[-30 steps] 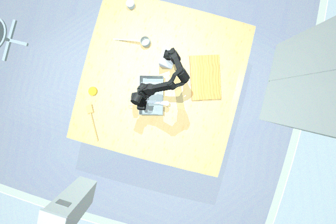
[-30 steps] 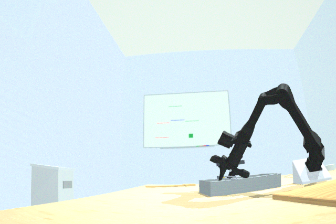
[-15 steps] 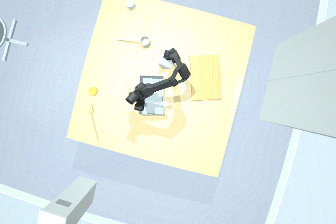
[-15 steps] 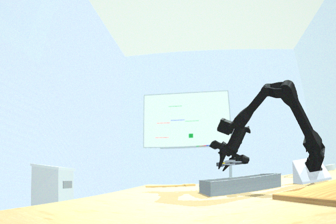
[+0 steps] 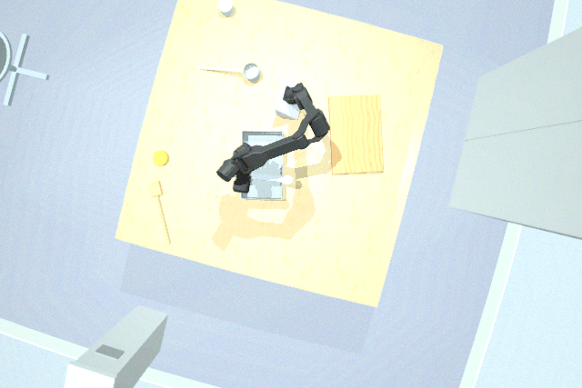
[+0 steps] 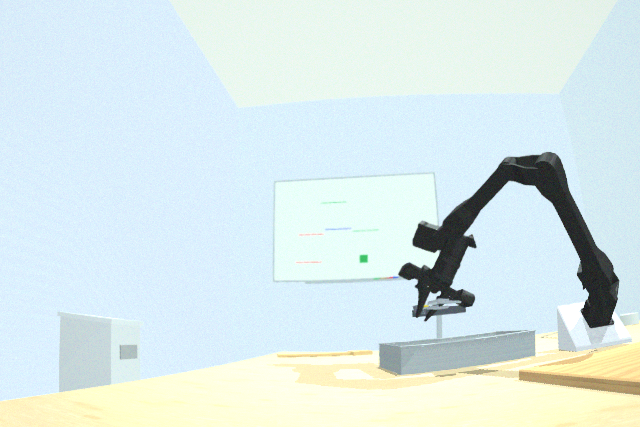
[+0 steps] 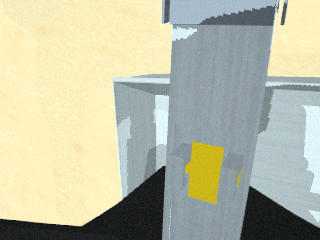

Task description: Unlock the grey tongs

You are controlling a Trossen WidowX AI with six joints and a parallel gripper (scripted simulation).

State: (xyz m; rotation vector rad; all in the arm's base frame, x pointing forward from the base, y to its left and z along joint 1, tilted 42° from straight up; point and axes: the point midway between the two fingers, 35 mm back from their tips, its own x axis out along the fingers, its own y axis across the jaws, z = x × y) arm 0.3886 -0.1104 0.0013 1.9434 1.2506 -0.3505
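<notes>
Right now my gripper tip is 1 cm past the yellow lock piece, 2 cm to the left of it and 3 cm below it. The rest, counted from my gripper tip: wooden board (33 cm behind, 42 cm to the left, 10 cm below); roasting tin (7 cm behind, 4 cm to the left, 8 cm below).
</notes>
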